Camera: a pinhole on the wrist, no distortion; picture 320 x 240 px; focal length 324.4 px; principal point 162.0 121.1 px. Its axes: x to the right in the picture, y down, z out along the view. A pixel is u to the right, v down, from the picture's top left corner.
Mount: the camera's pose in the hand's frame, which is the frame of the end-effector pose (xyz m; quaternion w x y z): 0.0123 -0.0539 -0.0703 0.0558 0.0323 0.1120 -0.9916
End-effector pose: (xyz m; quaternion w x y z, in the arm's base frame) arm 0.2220 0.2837 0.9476 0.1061 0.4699 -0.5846 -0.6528
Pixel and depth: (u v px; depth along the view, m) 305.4 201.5 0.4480
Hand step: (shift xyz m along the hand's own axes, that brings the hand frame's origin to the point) -0.1941 -0.2831 0.3261
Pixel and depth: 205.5 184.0 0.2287
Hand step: -0.0247 -0.1517 0.1401
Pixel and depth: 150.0 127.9 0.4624
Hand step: 0.0066 -0.1659 0.3787
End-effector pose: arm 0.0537 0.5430 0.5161 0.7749 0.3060 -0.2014 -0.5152
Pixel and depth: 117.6 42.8 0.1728
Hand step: 0.0219 -0.0501 0.1087
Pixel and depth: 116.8 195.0 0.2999
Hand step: 0.0463 -0.1835 0.2097
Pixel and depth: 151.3 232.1 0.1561
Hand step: 0.0157 -0.1403 0.0703
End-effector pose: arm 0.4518 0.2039 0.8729 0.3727 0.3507 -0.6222 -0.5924
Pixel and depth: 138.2 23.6 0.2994
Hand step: 0.0080 -0.0320 0.2423
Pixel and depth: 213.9 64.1 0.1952
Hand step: -0.0328 -0.0680 0.1247
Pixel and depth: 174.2 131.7 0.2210
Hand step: -0.0065 -0.1116 0.1425
